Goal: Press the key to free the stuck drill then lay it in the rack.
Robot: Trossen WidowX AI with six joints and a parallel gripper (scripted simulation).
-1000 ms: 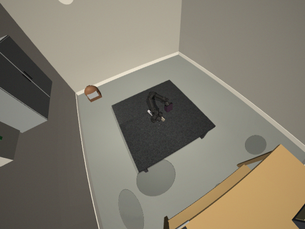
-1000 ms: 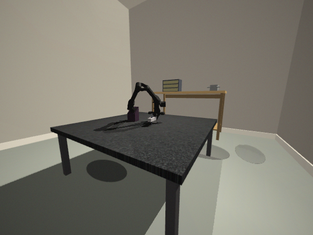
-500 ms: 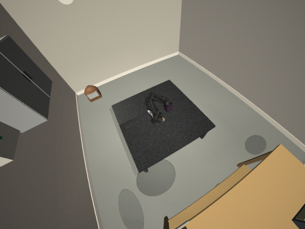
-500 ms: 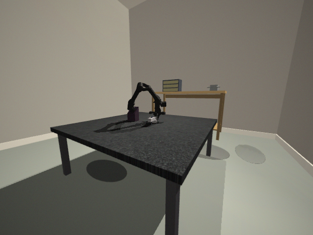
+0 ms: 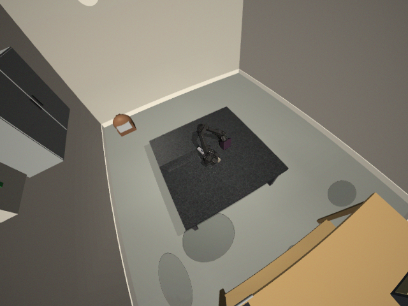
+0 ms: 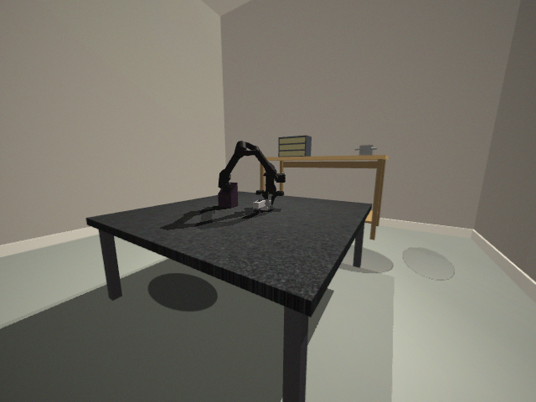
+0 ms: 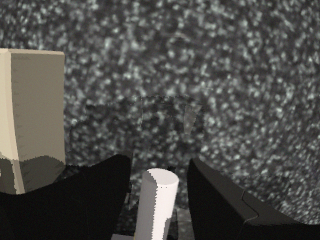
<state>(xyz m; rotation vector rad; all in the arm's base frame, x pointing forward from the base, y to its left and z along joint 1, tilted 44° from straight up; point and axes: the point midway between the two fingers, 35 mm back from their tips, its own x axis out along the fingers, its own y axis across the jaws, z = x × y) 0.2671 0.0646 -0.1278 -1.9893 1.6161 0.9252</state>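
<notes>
The drill is 10 mm ahead of my gripper tip, 50 mm to the right of it and 30 mm above it.
</notes>
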